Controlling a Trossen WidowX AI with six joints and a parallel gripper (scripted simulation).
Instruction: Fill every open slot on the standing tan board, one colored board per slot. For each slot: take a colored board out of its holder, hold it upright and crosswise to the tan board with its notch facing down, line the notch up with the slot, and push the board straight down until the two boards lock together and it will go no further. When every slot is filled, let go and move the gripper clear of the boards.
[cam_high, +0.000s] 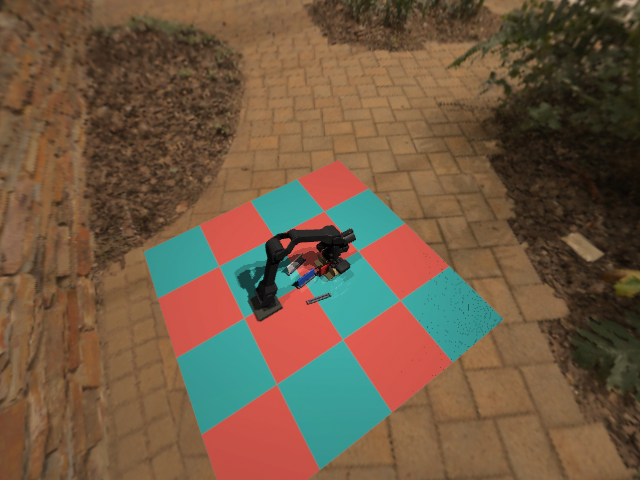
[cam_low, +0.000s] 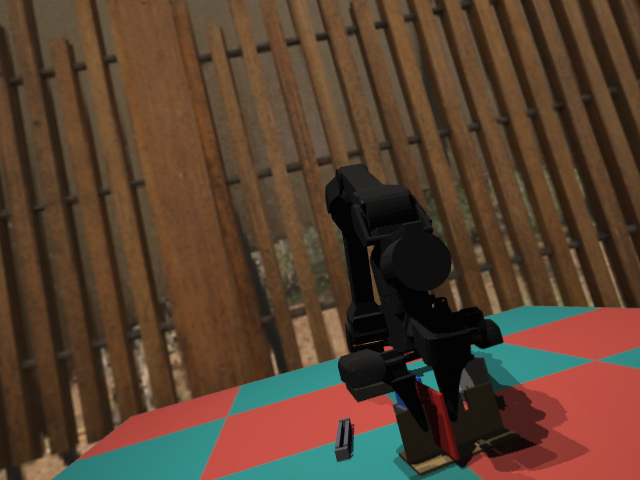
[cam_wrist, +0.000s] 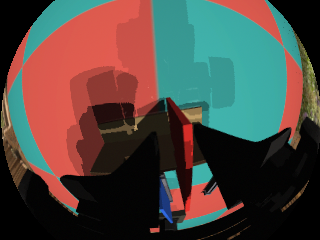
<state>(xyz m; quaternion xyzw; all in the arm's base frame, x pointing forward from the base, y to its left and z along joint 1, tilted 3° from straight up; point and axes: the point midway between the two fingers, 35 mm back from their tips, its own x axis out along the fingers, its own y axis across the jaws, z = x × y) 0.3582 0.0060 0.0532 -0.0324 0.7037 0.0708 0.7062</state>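
Now: gripper tip 2 cm past the red board. The rest, counted from my gripper tip: blue board: 14 cm behind, 1 cm to the left, 1 cm below; then tan board: 3 cm behind, 2 cm to the left, 2 cm below; then grey board: 16 cm behind, 10 cm to the left, 1 cm below.
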